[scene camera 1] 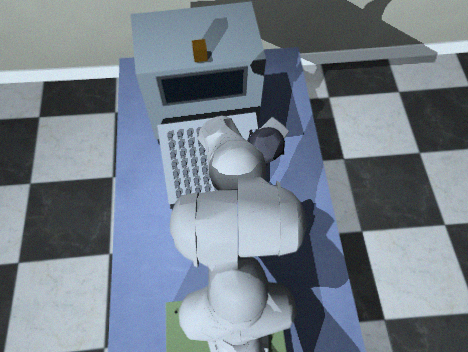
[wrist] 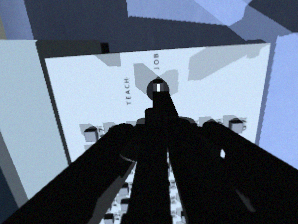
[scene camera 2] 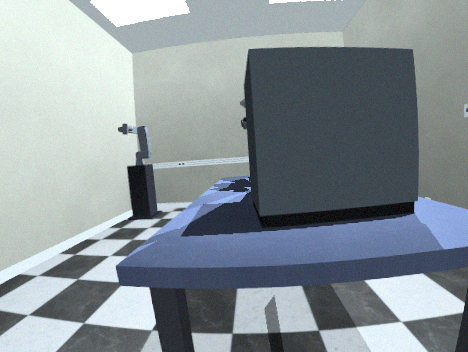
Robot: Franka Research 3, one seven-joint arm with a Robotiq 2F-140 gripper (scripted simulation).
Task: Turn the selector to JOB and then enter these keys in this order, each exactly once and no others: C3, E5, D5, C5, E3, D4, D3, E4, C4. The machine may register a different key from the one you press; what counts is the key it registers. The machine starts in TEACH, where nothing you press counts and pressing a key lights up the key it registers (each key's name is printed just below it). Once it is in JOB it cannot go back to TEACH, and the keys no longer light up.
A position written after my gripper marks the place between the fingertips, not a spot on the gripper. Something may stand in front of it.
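Note:
My gripper (wrist: 160,104) is visible. A sloped keypad (scene camera 1: 163,129) is seen, the keypad (wrist: 221,83) appearing again there. A machine (scene camera 2: 332,132) is visible; the same machine (scene camera 1: 178,83) appears again, as does the machine (wrist: 41,153).

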